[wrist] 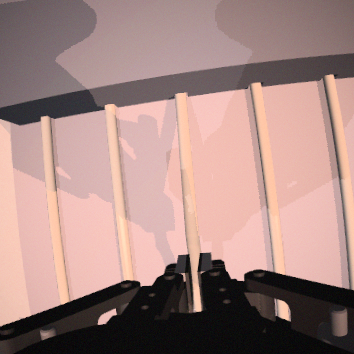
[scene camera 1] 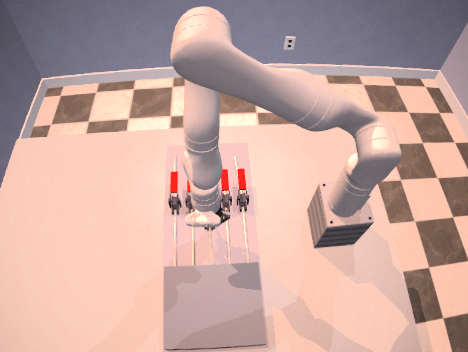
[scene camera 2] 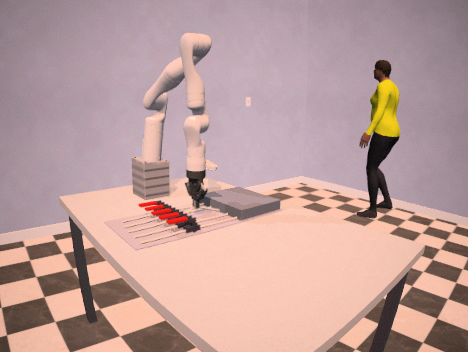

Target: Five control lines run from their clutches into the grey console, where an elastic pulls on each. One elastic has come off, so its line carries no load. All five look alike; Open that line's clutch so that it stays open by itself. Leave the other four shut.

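Frame: origin at the arm's base, x ahead, y left, z up, level; metres.
Seen in the pictures: gripper, fingertip midpoint: point(wrist: 196, 268) point(scene camera 1: 210, 228) point(scene camera 2: 195, 208); arm's base at its link origin: point(scene camera 1: 343, 202) point(scene camera 2: 151, 159).
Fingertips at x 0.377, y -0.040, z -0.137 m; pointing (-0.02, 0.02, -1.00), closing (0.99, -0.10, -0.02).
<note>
Offsets run from my fingertips to a thing's middle. "spot": to the spot under its first point. Level surfaces: height alone.
Five pale, look-alike lines run side by side into the grey console @(dx +0.023, dy +0.235, dz -0.014 m) point(scene camera 1: 215, 310) point(scene camera 2: 260, 201) point(wrist: 160, 40). My gripper point(scene camera 1: 210, 228) point(scene camera 2: 196, 205) point(wrist: 196, 268) points down, shut on the middle line @(spot: dx +0.005, dy +0.068, dz -0.011 m) point(scene camera 1: 211, 250) point(wrist: 184, 145), between the clutches and the console. In scene camera 1, the leftmost clutch @(dx +0.102, dy -0.109, dz -0.016 m) point(scene camera 1: 174, 202), the fourth clutch @(dx -0.063, dy -0.094, dz -0.016 m) point(scene camera 1: 226, 199) and the rightmost clutch @(dx -0.117, dy -0.089, dz -0.016 m) point(scene camera 1: 242, 200) show with red levers lying along their lines, away from the console. The second clutch @(spot: dx +0.059, dy -0.096, dz +0.012 m) point(scene camera 1: 188, 201) is partly hidden, and the middle clutch is hidden behind the arm.
The lines lie above a pale pinkish board @(dz -0.036 m) point(scene camera 1: 254, 225) point(scene camera 2: 120, 230) on the table @(dz -0.040 m) point(scene camera 1: 90, 225) point(scene camera 2: 300, 270). The arm's striped base block point(scene camera 1: 340, 232) point(scene camera 2: 151, 179) stands beside the board. A person in yellow point(scene camera 2: 385, 110) stands beyond the table.
</note>
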